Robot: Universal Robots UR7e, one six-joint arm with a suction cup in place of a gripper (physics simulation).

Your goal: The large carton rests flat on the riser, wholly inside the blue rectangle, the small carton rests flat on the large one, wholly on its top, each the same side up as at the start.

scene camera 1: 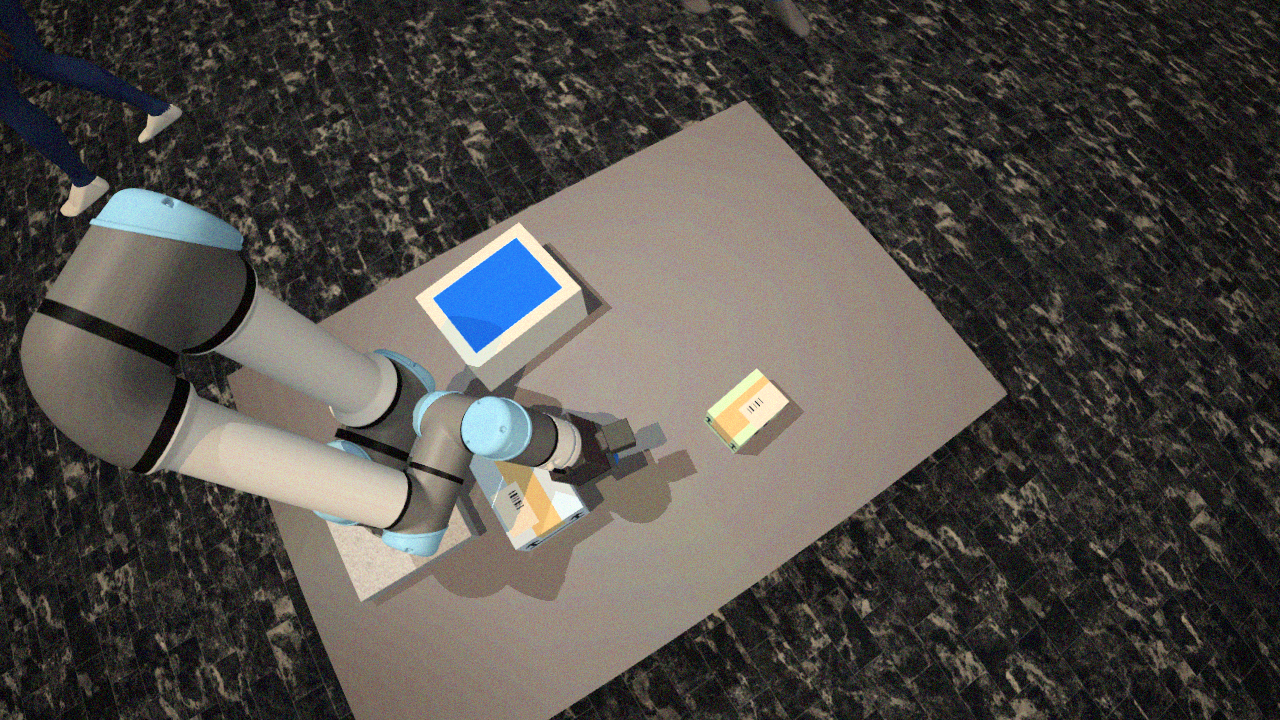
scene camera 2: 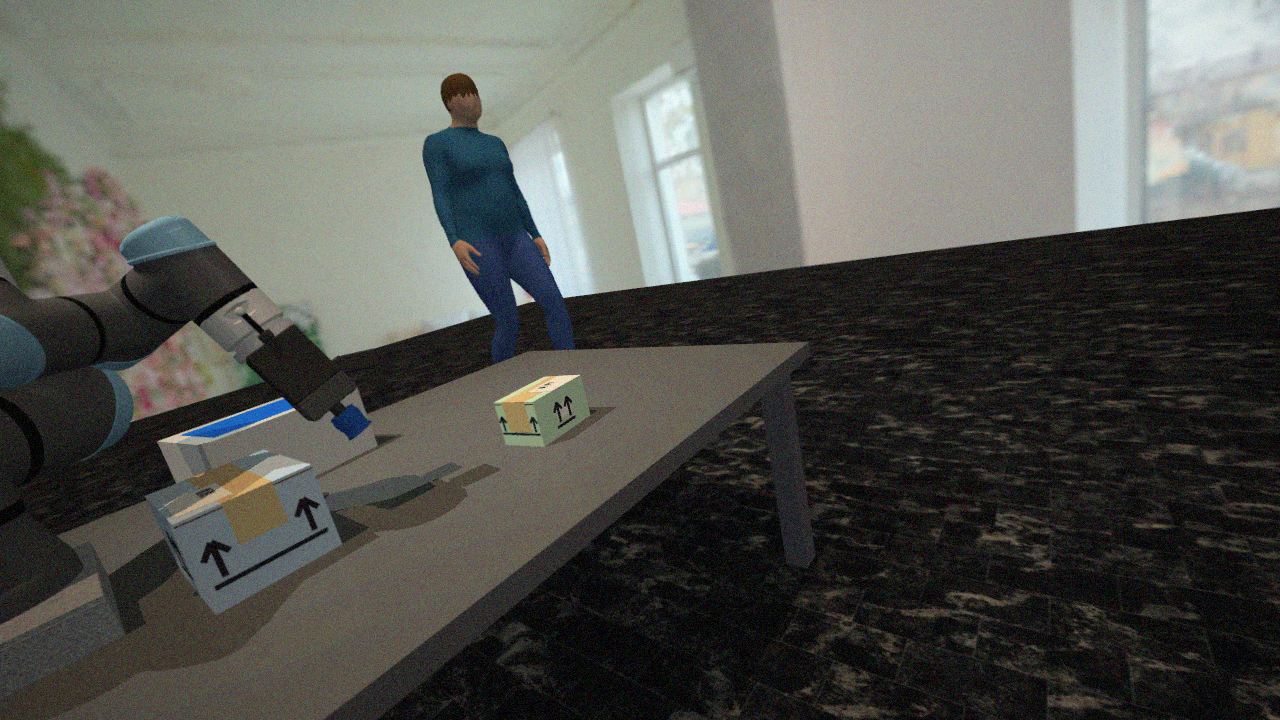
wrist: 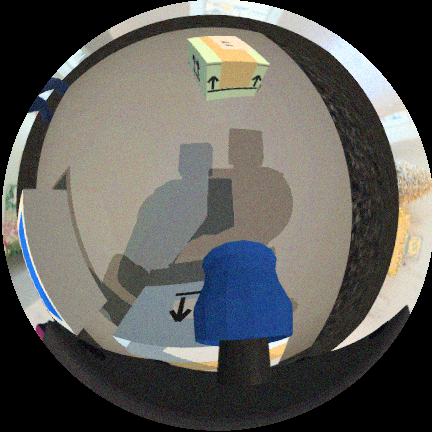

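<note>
The large pale blue-grey carton [scene camera 1: 537, 513] [scene camera 2: 268, 537] [wrist: 150, 312] stands on the table beside the arm's base, its arrows pointing up. The small light green carton [scene camera 1: 747, 409] [scene camera 2: 541, 411] [wrist: 230, 70] stands flat on the table, arrows up, apart from the large one. The white riser [scene camera 1: 537, 344] [scene camera 2: 186, 459] [wrist: 50, 240] bears the blue rectangle [scene camera 1: 501, 291] [scene camera 2: 241, 419], which has no carton on it. My gripper, a blue suction cup [scene camera 1: 615, 458] [scene camera 2: 350, 422] [wrist: 243, 295], is open and holds nothing. It hangs tilted above the table, beside the large carton and apart from both cartons.
The arm's base block [scene camera 1: 380, 564] [scene camera 2: 62, 626] is close to the large carton. The arm reaches over part of that carton in scene camera 1. The table [scene camera 1: 805, 268] [scene camera 2: 626, 376] has its edge beyond the small carton. A person [scene camera 2: 483, 197] stands behind the table.
</note>
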